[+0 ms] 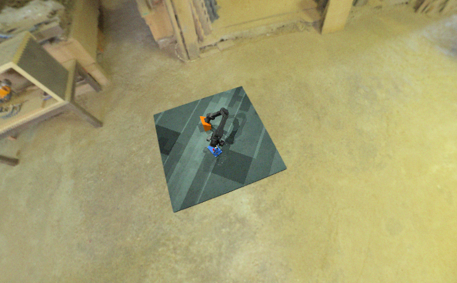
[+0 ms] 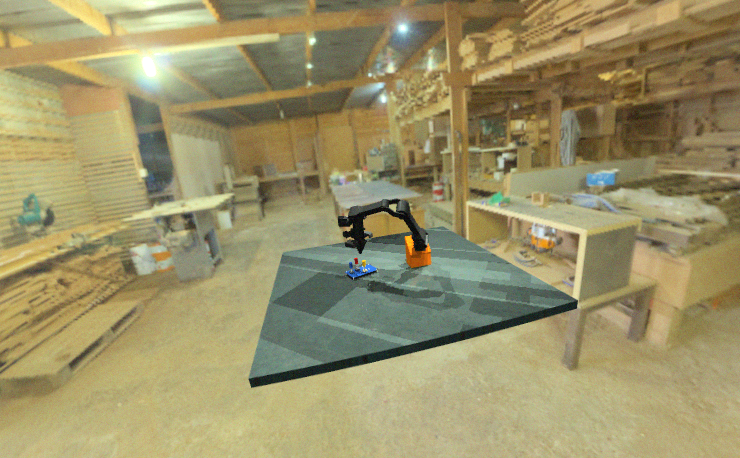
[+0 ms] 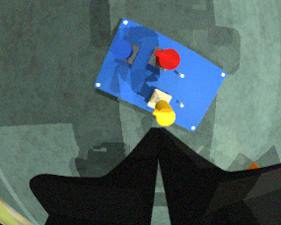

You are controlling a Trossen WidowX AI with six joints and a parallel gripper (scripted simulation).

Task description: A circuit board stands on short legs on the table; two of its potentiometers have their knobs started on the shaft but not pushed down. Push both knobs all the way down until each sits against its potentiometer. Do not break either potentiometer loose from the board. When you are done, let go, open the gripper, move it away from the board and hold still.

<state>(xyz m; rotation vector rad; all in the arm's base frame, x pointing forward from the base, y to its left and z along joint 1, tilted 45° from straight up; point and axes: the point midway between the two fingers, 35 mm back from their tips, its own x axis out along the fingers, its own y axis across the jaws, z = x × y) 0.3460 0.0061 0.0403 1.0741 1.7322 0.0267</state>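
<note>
Now: the yellow knob 6 cm below my gripper tip and 1 cm behind it. Also, from my gripper tip: red knob 5 cm below, 4 cm to the right, 3 cm ahead.
</note>
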